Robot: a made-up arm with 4 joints. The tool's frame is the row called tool.
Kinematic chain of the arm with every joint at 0, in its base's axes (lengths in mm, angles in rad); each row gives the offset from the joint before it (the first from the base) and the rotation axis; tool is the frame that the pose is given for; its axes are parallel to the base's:
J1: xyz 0 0 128 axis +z
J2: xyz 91 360 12 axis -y
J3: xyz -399 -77 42 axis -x
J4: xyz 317 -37 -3 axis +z
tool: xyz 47 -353 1
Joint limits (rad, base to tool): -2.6..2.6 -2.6..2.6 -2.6..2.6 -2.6..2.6
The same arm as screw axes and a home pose.
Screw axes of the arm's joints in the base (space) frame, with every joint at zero. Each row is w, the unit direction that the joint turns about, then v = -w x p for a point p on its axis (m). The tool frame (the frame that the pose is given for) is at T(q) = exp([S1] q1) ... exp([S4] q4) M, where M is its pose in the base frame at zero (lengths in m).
S1: w 0 0 1 v 0.0000 0.0000 0.0000
S2: w 0 -1 0 v 0.1400 0.0000 -0.0910
S3: w -1 0 0 v 0.0000 -0.1820 0.2830
S4: w 0 0 1 v 0.2460 -0.0090 0.0000
M: xyz 0.0560 -0.1070 0.1800 (m) rpy 0.0000 0.0000 0.0000 (rad, as in URDF)
Joint limits (rad, base to tool): -2.6000..2.6000 -2.6000..2.6000 -2.6000..2.6000 -2.6000..2.6000

